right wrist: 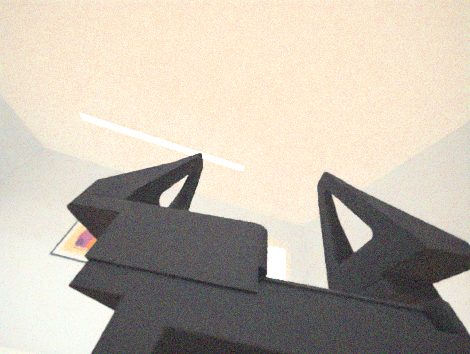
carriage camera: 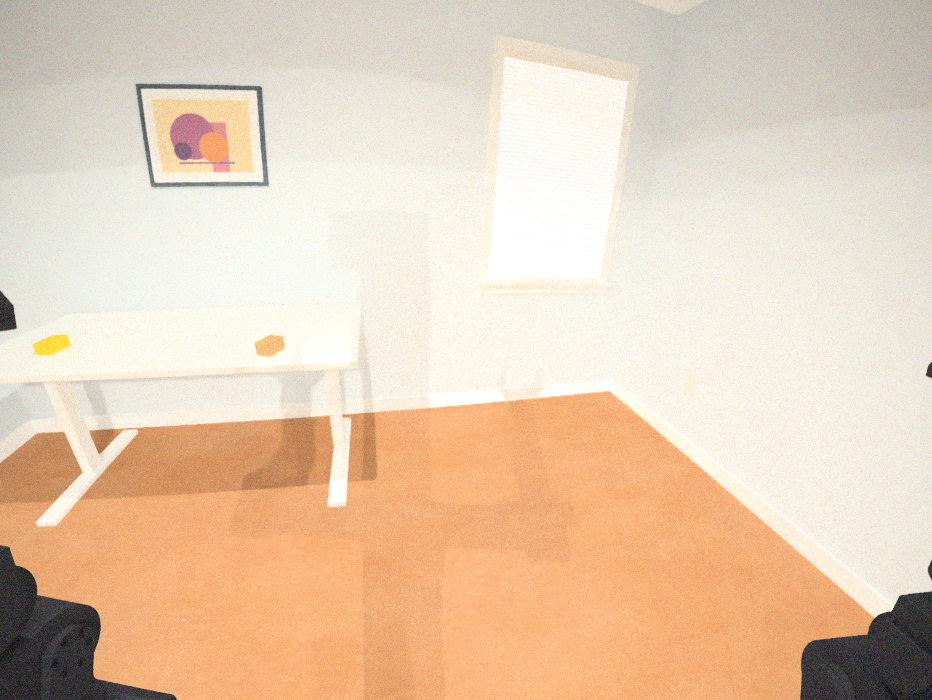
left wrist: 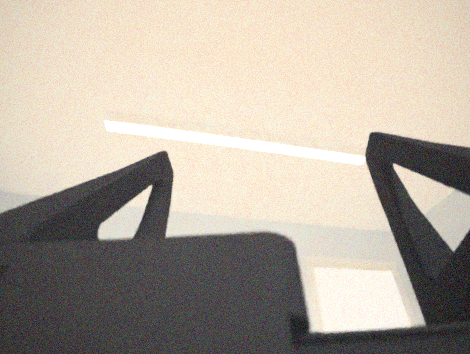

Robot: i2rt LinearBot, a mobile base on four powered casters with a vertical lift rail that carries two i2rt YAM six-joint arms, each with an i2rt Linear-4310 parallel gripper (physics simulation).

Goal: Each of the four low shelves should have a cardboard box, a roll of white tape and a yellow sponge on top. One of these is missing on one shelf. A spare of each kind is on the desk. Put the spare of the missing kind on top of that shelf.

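Places are measured from the left arm's base along level axes (x up, y back, z right), in centimetres.
Where they show: left gripper, between the fingertips: [left wrist: 266,153]; right gripper, between the fingertips: [right wrist: 260,168].
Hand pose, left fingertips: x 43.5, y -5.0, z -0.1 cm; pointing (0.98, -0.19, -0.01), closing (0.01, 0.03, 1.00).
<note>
Things, the pixels of their centre, and the offset from my left fingertips. Level surfaces: height alone.
- yellow sponge, middle of its body: [carriage camera: 52,344] dy -99.4, dx -55.8, dz -130.2 cm
- white desk, height of its surface: dx -58.2 cm
- brown cardboard box, middle of its body: [carriage camera: 270,345] dy -110.5, dx -55.6, dz -41.0 cm
A yellow sponge [carriage camera: 51,344] lies at the left on the white desk [carriage camera: 180,369] in the carriage view. A brown cardboard box [carriage camera: 269,345] lies on the same desk, near its right end. A white roll of tape cannot be made out against the pale desk top. None of the four low shelves shows in these views. My left gripper [left wrist: 266,153] is open and empty, pointed up at the ceiling. My right gripper [right wrist: 260,168] is open and empty, also pointed up toward the ceiling. Both are far from the desk.
The desk stands on white legs [carriage camera: 336,452] against the back wall, at the left. A framed picture [carriage camera: 201,135] hangs above it. A window [carriage camera: 557,169] is right of the desk, and a side wall [carriage camera: 798,301] runs along the right. Dark arm parts show at both lower corners.
</note>
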